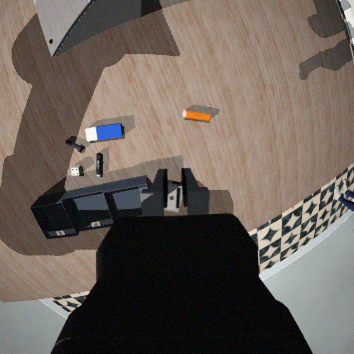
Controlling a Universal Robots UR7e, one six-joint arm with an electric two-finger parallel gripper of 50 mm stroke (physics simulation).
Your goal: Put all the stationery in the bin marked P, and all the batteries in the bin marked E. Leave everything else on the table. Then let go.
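Places are measured from the arm's base along level axes (x ahead, y left, z up), in centimetres.
Where they show: gripper, fingertip midpoint: (174, 180).
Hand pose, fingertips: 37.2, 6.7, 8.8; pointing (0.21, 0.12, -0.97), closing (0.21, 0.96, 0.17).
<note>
After its pixels a point has its place, as x, y, z.
My gripper (174, 180) @[37.2, 6.7, 8.8] is shut on a small silver-grey sharpener (173, 199) @[38.6, 6.1, 9.5], held above the table beside the right end of the black bin row (112, 186) @[43.0, -3.7, -8.0]. The row's compartments stand side by side. Two small front labels show but are too small to read; the gripper hides part of the right end. A blue eraser with a white end (105, 132) @[33.3, -1.6, -9.2] lies beyond the bins. An orange cylinder with a pale end (197, 116) @[35.3, 14.9, -9.2], looking like a battery, lies farther right. A small black cylinder (99, 165) @[38.8, -5.0, -9.6], perhaps a battery, lies between the eraser and the bins.
A white die (75, 171) @[38.2, -9.8, -9.0] lies close behind the bins, left of the black cylinder. A small dark bolt-like piece (75, 145) @[33.7, -8.0, -9.6] lies left of the eraser. A large grey panel (60, 20) @[12.8, -2.6, -4.2] rises at the top left. A patterned tile border (285, 232) runs past the table's edge.
</note>
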